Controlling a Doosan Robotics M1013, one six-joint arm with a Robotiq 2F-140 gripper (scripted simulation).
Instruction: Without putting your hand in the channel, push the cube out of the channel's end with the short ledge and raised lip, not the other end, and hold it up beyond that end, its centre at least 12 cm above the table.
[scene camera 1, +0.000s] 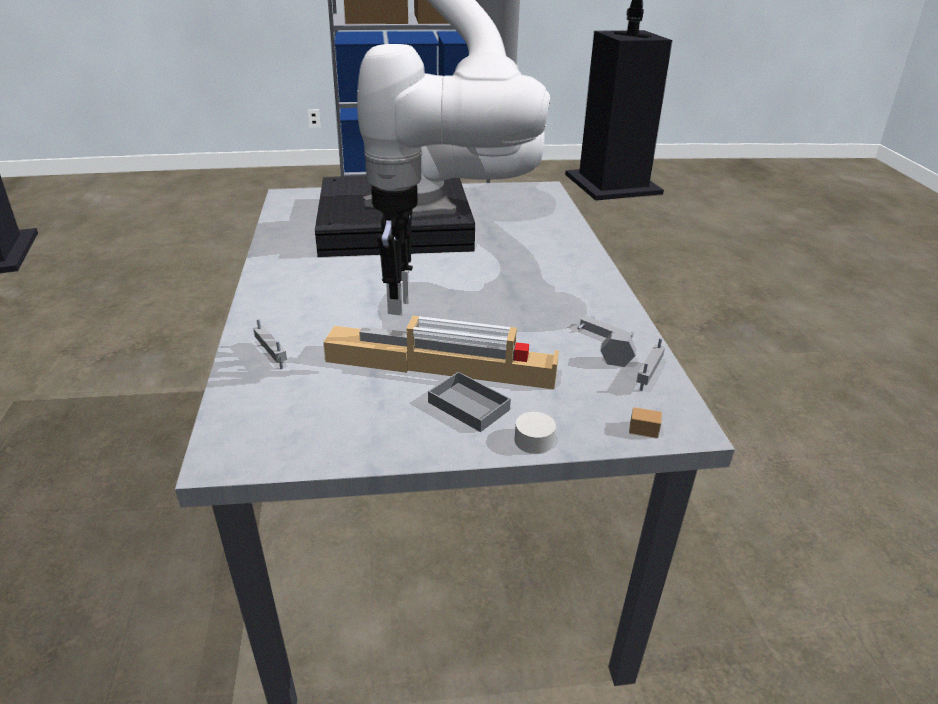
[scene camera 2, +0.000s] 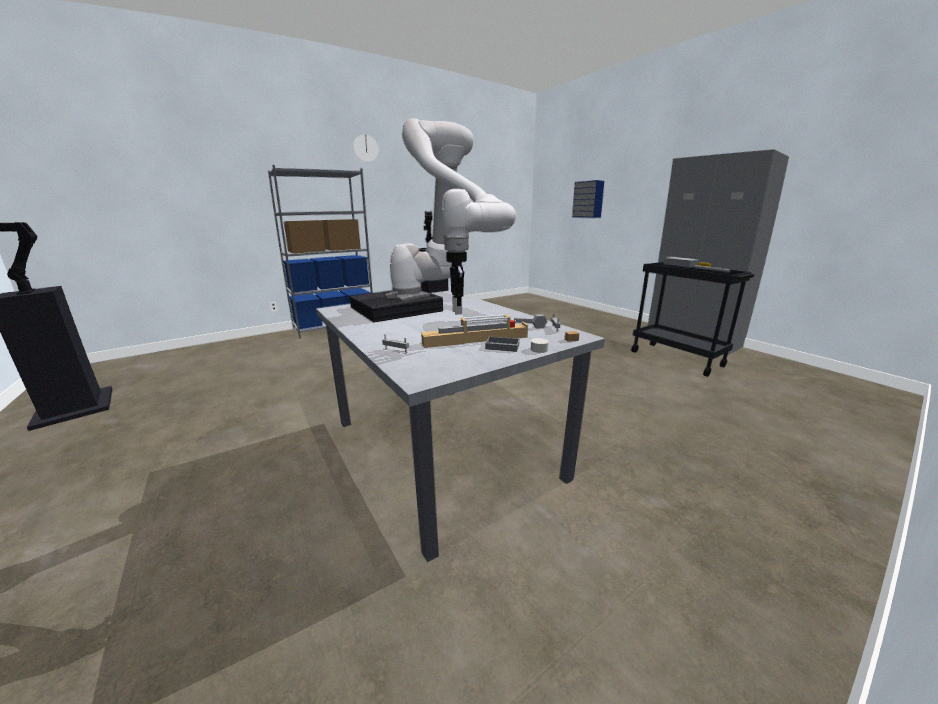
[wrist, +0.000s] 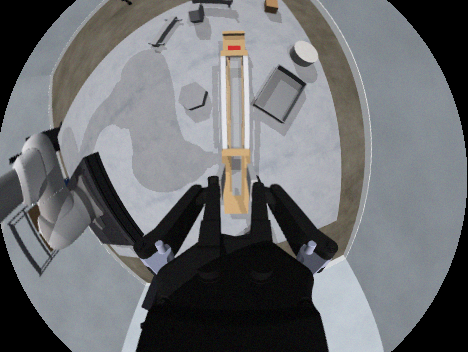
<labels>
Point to a grey tray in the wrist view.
281, 93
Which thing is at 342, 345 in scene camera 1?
A tan wooden channel.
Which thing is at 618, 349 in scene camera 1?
A grey hexagonal piece.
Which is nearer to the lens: the grey push rod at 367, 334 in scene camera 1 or the white disc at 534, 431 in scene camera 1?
The white disc.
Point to a tan wooden channel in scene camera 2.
429, 339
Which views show the gripper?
Scene camera 1, scene camera 2 and the wrist view: all of them.
</labels>
